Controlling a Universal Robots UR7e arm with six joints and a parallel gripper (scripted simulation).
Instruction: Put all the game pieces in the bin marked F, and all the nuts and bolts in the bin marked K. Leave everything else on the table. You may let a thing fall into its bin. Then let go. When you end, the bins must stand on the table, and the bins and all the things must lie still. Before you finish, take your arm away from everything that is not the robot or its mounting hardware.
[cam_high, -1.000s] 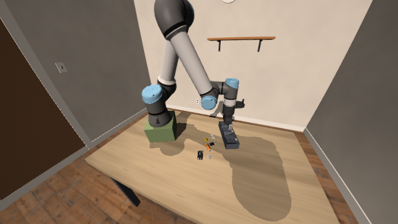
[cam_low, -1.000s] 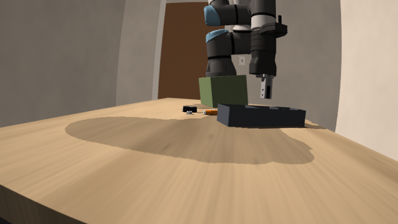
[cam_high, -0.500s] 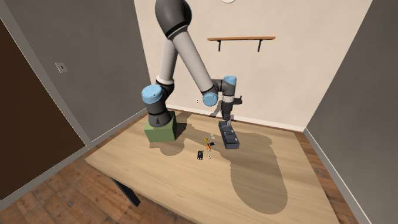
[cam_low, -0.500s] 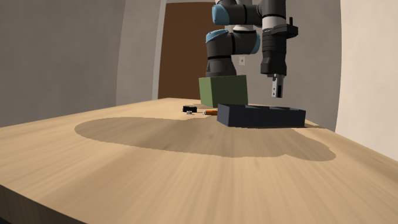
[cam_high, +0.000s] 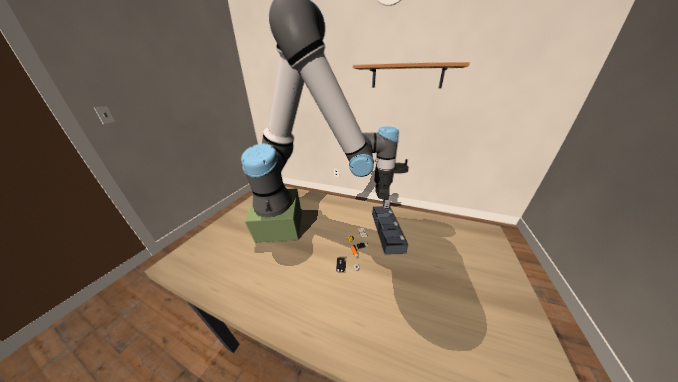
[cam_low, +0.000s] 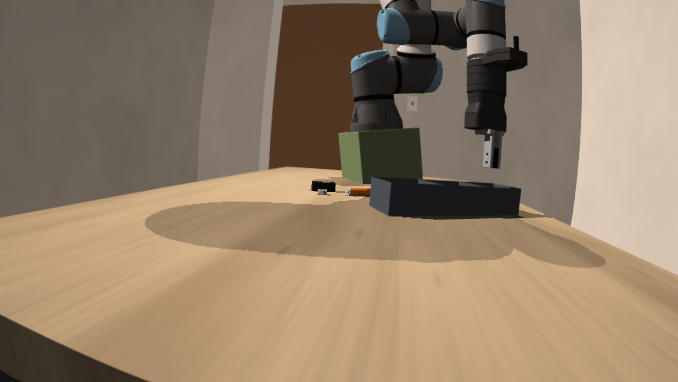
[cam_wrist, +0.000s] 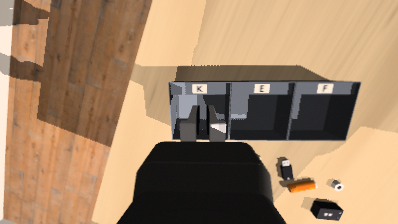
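Now: the yellow die 190 mm to the right of my hand, 90 mm below it and 80 mm behind it. Round my hand: white domino (130 mm to the right, 90 mm below, 50 mm behind); then black USB stick (200 mm to the right, 90 mm below, 20 mm behind); then dark bin row (70 mm to the right, 70 mm below, 40 mm ahead).
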